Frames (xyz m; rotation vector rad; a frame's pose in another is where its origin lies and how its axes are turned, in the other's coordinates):
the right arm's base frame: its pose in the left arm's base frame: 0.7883 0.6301 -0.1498 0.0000 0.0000 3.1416
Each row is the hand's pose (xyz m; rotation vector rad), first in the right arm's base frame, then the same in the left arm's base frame.
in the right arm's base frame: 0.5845 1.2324 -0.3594 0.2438 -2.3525 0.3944
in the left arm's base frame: 0.2038 -0.6023 -0.5092 -2.6213 -0.2717 -1.0422
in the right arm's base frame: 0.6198 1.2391 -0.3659 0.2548 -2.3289 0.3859
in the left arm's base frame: 0.1685 -0.6090 -0.5157 -2.6121 -0.2858 -1.0748
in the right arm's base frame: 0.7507 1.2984 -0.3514 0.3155 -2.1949 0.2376
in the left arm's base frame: 0.0376 -0.6683 -0.5012 -2.6190 -0.3765 -1.3043
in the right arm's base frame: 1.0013 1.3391 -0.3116 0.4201 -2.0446 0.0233
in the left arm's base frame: -0.2130 -0.7090 -0.4614 -2.6433 -0.5431 -1.5706
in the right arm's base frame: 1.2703 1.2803 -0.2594 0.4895 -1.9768 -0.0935
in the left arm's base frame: -0.4820 -0.6502 -0.4092 2.5321 0.6270 1.6063
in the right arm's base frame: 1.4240 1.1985 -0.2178 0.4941 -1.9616 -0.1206
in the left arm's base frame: -0.6357 -0.5684 -0.3676 2.5007 0.6299 1.6109
